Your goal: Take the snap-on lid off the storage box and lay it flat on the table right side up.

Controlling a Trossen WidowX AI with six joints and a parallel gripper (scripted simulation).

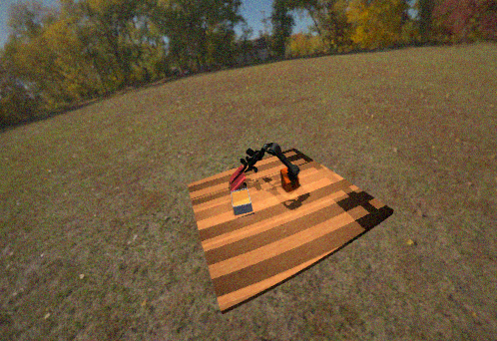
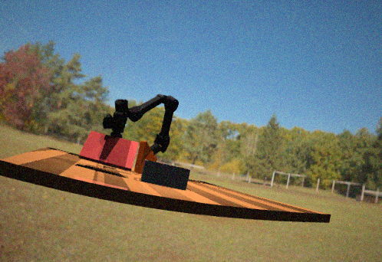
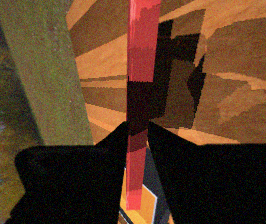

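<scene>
Right now my gripper tip is 6 cm short of the red lid, 2 cm to the left of it and 5 cm above it. The rest, counted from my gripper tip: blue-grey storage box 12 cm ahead, 24 cm to the left, 11 cm below.
</scene>
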